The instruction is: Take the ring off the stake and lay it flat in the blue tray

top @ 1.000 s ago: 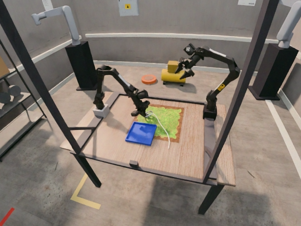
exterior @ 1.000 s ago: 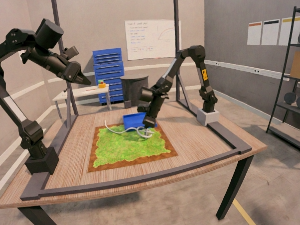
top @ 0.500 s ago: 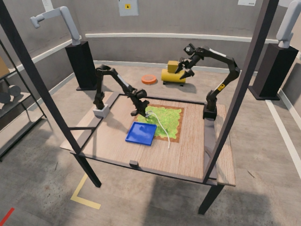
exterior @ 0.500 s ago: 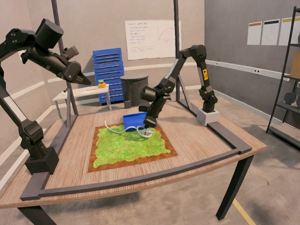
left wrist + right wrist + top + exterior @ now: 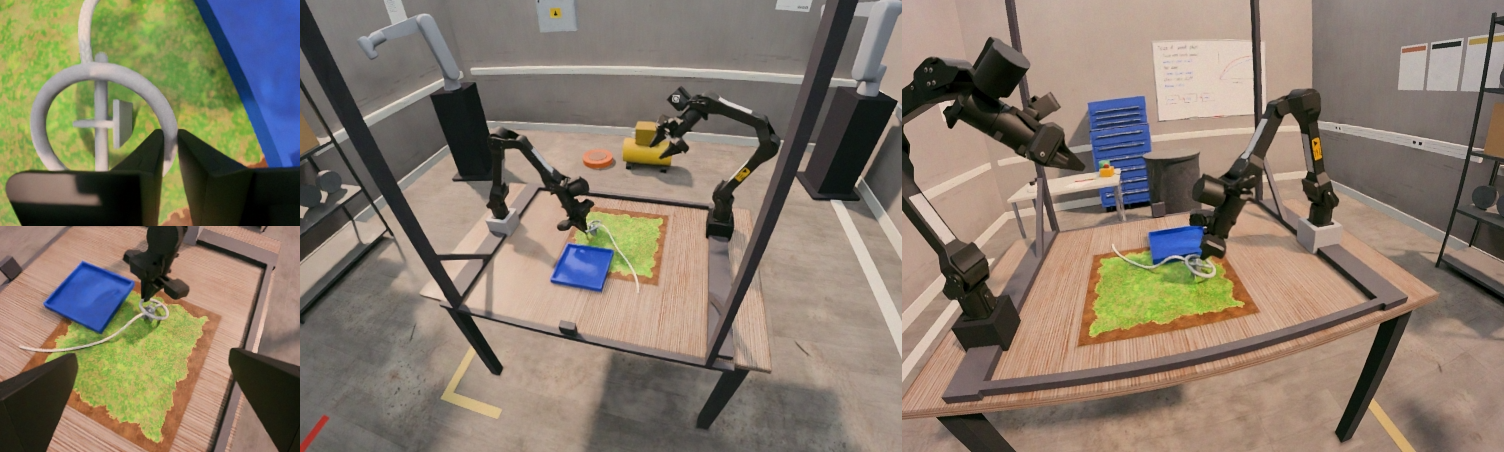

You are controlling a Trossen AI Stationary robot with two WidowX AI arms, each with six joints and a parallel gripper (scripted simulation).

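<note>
Now: left hand 3 cm short of the white ring, 3 cm to the left of it and 3 cm above it. Also, from my left hand: grey stake: 2 cm ahead, 4 cm to the right, 4 cm below; blue tray: 17 cm behind, 2 cm to the right, 6 cm below; green mat: 1 cm behind, 14 cm to the right, 8 cm below.
</note>
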